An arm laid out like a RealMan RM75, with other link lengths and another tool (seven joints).
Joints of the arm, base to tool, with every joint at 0 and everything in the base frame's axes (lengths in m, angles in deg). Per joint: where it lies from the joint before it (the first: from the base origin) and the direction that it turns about. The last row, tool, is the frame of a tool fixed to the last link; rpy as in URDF.
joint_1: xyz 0 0 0.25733 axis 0 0 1
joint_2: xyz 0 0 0 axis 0 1 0
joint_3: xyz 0 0 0.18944 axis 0 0 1
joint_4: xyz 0 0 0 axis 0 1 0
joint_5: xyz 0 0 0.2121 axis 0 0 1
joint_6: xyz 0 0 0 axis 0 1 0
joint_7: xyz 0 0 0.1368 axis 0 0 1
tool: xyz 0.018 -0.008 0.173 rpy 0 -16.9 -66.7
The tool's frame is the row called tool.
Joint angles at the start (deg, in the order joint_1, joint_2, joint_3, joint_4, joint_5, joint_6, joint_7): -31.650, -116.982, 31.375, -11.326, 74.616, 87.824, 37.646
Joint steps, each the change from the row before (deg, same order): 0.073, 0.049, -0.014, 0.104, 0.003, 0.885, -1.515; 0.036, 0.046, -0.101, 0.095, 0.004, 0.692, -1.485; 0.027, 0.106, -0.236, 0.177, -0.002, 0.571, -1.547; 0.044, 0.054, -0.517, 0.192, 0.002, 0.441, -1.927; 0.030, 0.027, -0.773, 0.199, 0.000, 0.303, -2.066; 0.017, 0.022, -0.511, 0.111, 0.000, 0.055, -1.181; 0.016, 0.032, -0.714, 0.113, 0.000, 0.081, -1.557; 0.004, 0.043, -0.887, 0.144, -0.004, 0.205, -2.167; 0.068, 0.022, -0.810, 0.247, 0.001, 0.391, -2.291
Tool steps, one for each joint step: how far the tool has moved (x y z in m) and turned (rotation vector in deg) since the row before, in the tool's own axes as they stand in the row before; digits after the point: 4 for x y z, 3 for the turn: 0.0043, 0.0011, -0.0021, -0.755, 0.766, -1.224; 0.0039, 0.0005, -0.0016, -0.643, 0.659, -1.233; 0.0043, -0.0008, -0.0016, -0.484, 0.657, -1.207; 0.0047, -0.0020, -0.0014, -0.371, 0.747, -1.691; 0.0052, -0.0030, -0.0013, -0.215, 0.836, -1.906; 0.0028, -0.0023, -0.0006, -0.019, 0.440, -1.118; 0.0039, -0.0030, -0.0008, -0.025, 0.620, -1.502; 0.0054, -0.0033, -0.0012, -0.196, 0.870, -2.046; 0.0059, -0.0025, -0.0017, -0.377, 0.962, -2.043
